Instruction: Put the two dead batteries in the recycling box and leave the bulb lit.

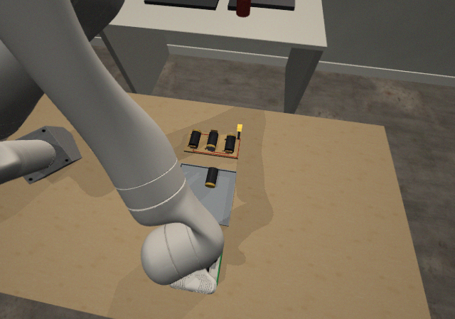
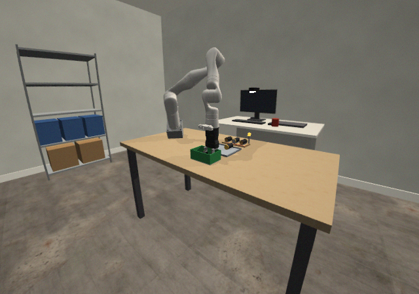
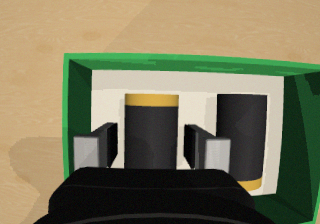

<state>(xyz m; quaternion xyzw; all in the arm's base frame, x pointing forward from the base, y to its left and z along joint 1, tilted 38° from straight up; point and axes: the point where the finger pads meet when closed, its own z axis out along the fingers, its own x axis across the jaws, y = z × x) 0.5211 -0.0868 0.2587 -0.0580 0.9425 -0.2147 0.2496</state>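
Now: the green recycling box 30 mm behind my hand and 10 mm below it. From my hand the other things lie so: grey tray 50 mm behind, 190 mm to the left, 20 mm below.
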